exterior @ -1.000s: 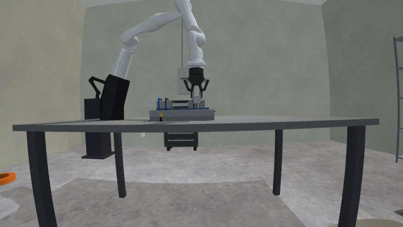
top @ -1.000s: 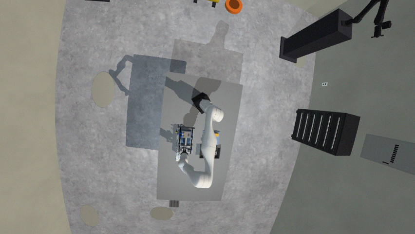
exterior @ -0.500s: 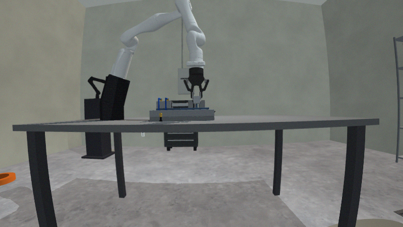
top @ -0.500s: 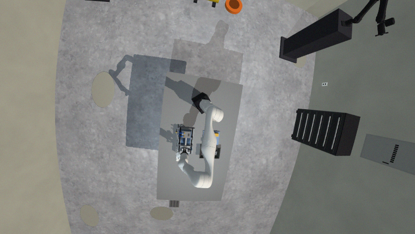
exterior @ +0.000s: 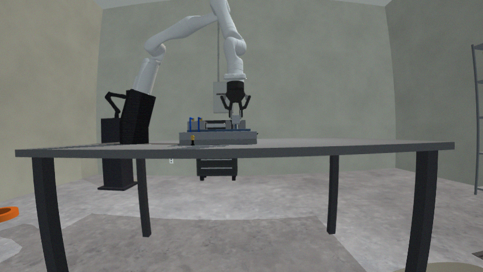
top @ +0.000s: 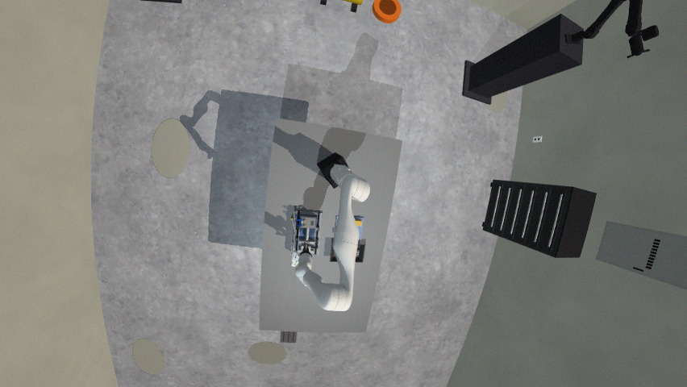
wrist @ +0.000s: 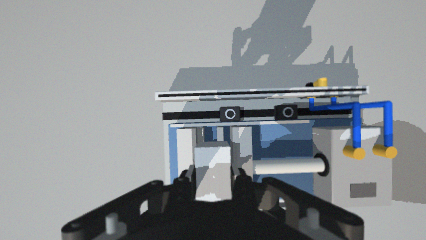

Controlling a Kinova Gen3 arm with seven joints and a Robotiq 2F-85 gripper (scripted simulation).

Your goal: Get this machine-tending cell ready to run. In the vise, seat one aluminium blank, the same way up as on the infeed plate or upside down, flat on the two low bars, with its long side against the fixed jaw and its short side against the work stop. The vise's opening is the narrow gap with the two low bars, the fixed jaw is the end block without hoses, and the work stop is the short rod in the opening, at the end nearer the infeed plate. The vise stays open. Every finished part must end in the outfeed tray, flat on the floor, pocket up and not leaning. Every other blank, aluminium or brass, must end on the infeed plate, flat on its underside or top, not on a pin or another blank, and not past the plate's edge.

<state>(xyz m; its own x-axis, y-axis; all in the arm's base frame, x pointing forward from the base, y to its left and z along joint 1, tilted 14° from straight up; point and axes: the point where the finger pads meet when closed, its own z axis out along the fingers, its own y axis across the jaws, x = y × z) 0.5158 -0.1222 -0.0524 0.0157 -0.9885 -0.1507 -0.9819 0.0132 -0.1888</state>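
The white rod is 90 mm behind my hand and 40 mm below it. Also, from my hand: brass blank 330 mm to the left, 180 mm behind, 100 mm below; then vise 80 mm below, 70 mm behind.
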